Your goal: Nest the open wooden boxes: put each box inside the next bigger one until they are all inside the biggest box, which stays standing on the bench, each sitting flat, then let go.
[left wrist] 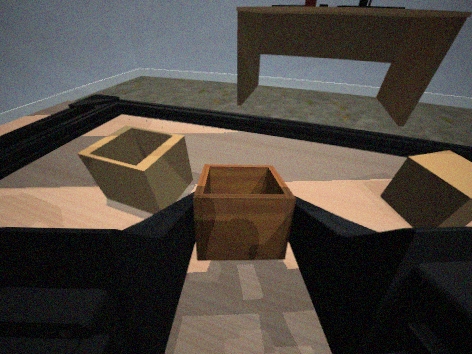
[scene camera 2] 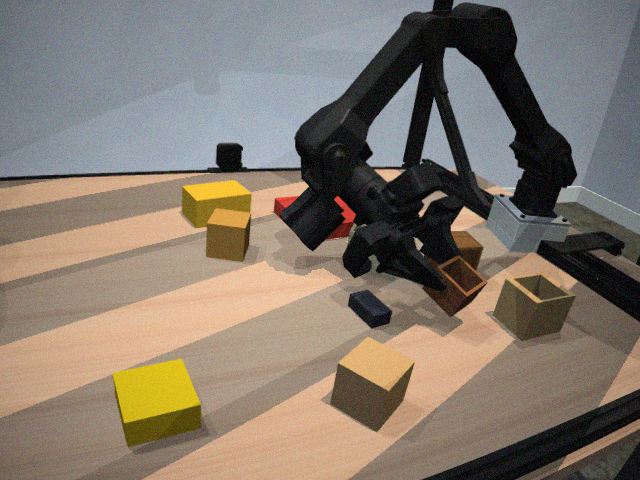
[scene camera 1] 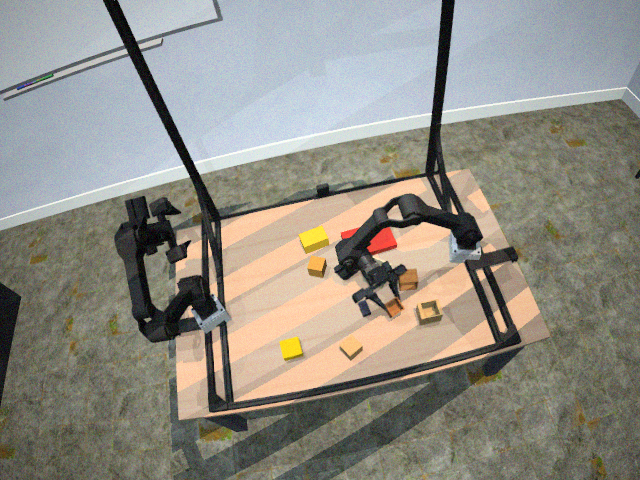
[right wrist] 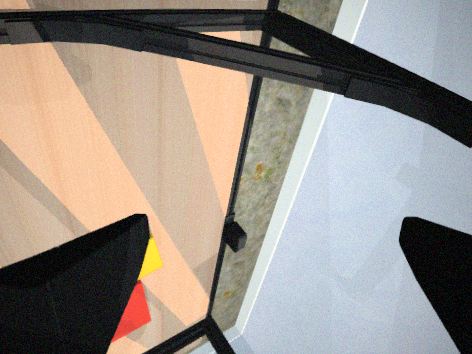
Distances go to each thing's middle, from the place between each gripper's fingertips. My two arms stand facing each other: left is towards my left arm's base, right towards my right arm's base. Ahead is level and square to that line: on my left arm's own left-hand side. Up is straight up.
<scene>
Right now my right hand is 90 mm short of the orange cube [scene camera 2: 228,232], 360 mm to the right of it and 270 mm above it. From my right hand the other things lie so: flat red block [scene camera 2: 343,230] (30 mm ahead, 560 mm to the left, 290 mm below); small navy block [scene camera 2: 367,306] (280 mm ahead, 470 mm to the left, 290 mm below); small dark brown box [scene camera 2: 463,283] (320 mm ahead, 560 mm to the left, 250 mm below).
The small dark brown box lies 1 cm below my left hand. Round my left hand: olive box [scene camera 2: 530,306] (11 cm to the left, 4 cm ahead, 3 cm below); orange-brown box [scene camera 2: 471,250] (9 cm behind, 8 cm to the left, 3 cm below); small navy block (8 cm to the right, 5 cm below, 4 cm behind).
</scene>
